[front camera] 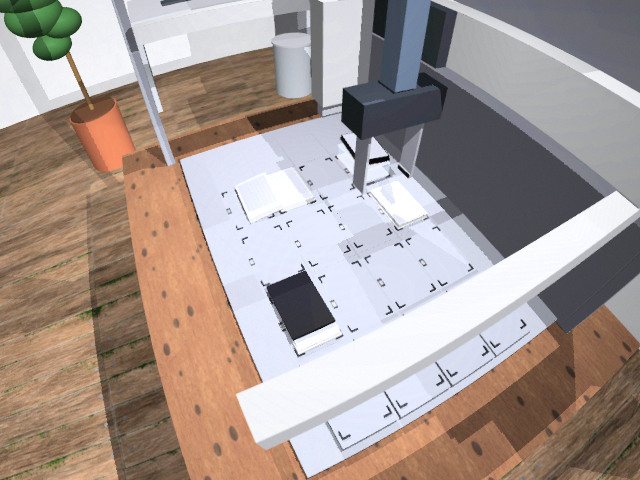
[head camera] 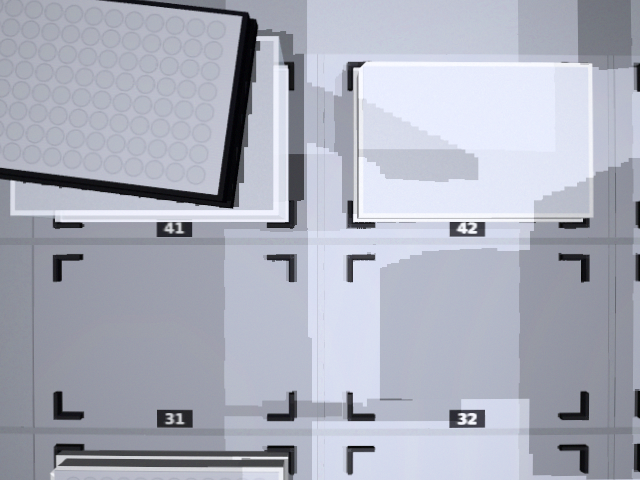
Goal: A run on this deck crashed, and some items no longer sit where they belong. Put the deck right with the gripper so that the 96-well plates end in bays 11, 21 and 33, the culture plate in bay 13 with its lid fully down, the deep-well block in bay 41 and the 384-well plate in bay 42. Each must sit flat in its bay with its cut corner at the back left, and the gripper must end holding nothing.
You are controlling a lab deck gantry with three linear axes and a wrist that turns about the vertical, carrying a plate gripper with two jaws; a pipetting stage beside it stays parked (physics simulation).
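Where they show: gripper, fingertip midpoint: (front camera: 382, 180); robot's base at its link origin: (front camera: 223, 194).
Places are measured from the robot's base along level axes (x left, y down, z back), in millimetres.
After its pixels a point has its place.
My gripper (front camera: 384, 180) {x 265, y -157, z -276 mm} is open and raised near bays 41 and 42. The deep-well block (front camera: 378, 172) {x 372, y -22, z -126 mm} (head camera: 266, 129) {x 362, y -42, z -121 mm} stands in bay 41, and a black-rimmed 96-well plate (front camera: 361, 146) (head camera: 108, 98) {x 372, y -56, z -55 mm} lies turned on top. A white plate, apparently the 384-well one (front camera: 395, 201) {x 357, y -14, z -225 mm} (head camera: 475, 118) {x 375, y -14, z -227 mm}, sits in bay 42. A 96-well plate (front camera: 293, 187) {x 161, y -14, z -75 mm} (head camera: 170, 472) {x 188, y -14, z -66 mm} is in bay 21. Another 96-well plate (front camera: 258, 196) {x 73, y -21, z -72 mm} lies off bay 11's front marks, against or partly over it; contact is unclear. The culture plate (front camera: 317, 338) {x 42, y -14, z -447 mm} is at bay 13, its black lid (front camera: 302, 304) {x 46, y -19, z -375 mm} shifted, baring one end.
A white beam (front camera: 439, 330) {x 41, y -400, z -626 mm} crosses above the near end of the deck. A dark panel (front camera: 511, 149) {x 500, y -230, z -370 mm} stands along the deck's right side. A light column (front camera: 339, 56) {x 220, y -370, z -174 mm} stands at the far end. Bay labels 31 (head camera: 174, 418) {x 211, y 0, z -64 mm} and 32 (head camera: 466, 418) {x 211, y 0, z -228 mm} show in the head view.
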